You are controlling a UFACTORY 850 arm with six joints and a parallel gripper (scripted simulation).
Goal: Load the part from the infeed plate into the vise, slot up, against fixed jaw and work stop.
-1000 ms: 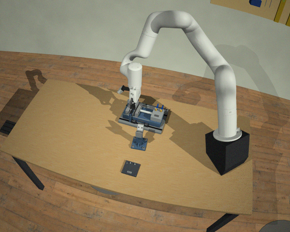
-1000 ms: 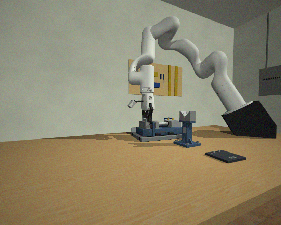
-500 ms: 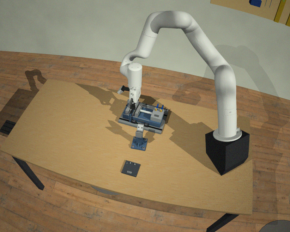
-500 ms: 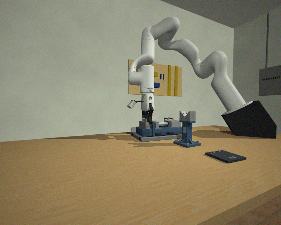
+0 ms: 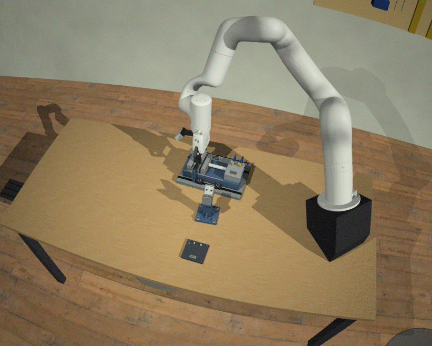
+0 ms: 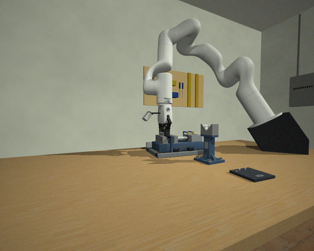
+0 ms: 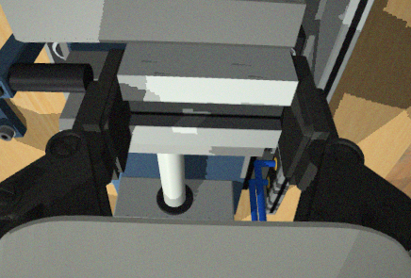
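Right now the grey block is right at my hand. The rest, counted from my hand: grey fixed jaw 30 mm ahead, 20 mm to the left, 30 mm below; white cylinder rod 90 mm behind, 20 mm to the left, 30 mm below; black work stop rod 70 mm to the left, 20 mm below.
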